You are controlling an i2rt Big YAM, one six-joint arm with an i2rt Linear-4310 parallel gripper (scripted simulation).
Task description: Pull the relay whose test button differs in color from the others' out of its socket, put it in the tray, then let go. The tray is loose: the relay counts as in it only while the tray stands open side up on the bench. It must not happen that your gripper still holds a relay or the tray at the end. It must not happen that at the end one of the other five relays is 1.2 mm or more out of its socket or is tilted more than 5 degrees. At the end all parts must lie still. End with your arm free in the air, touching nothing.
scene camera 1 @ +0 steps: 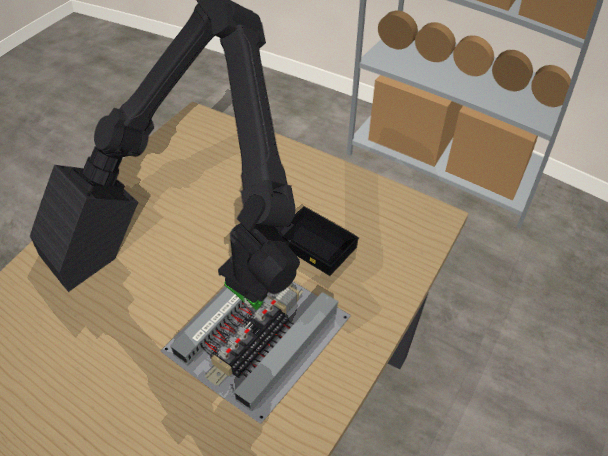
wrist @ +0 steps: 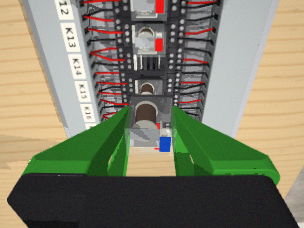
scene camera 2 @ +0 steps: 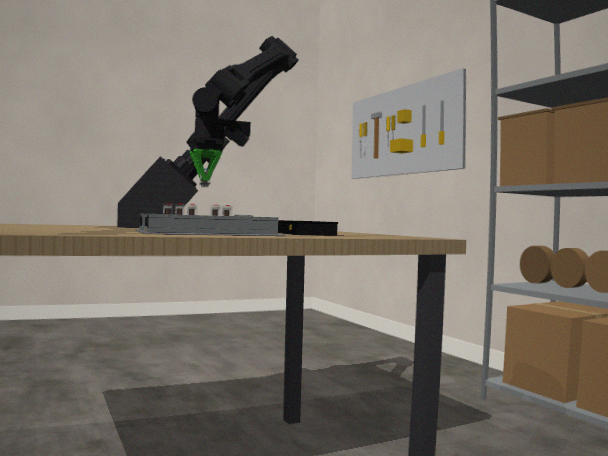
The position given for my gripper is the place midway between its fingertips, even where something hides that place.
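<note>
There's a black tray (scene camera 1: 318,241) here, and scene camera 2 gives me the tray (scene camera 2: 284,226) as well, but in the wrist view the tray is out of frame. As for me, I can see my gripper (scene camera 1: 252,303), then the same gripper (scene camera 2: 204,181) again, and the wrist view has my gripper (wrist: 151,114) too.
</note>
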